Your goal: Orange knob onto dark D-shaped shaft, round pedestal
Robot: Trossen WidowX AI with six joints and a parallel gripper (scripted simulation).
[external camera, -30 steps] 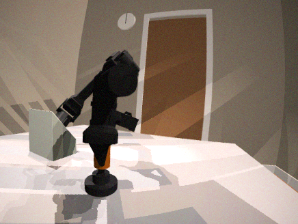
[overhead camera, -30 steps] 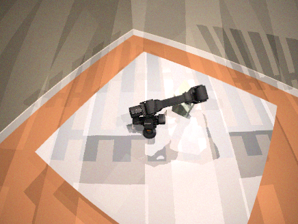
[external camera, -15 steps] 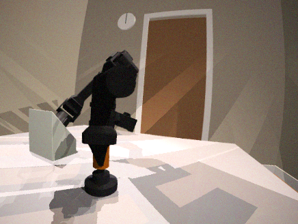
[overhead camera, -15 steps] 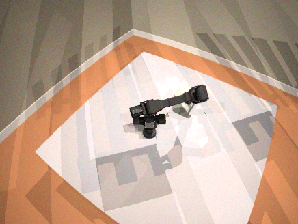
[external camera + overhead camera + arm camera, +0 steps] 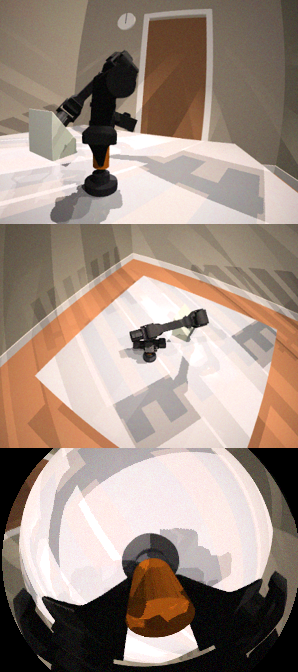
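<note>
The orange knob is 20 mm above my gripper tip. The rest, counted from my gripper tip: pedestal (40 mm below).
</note>
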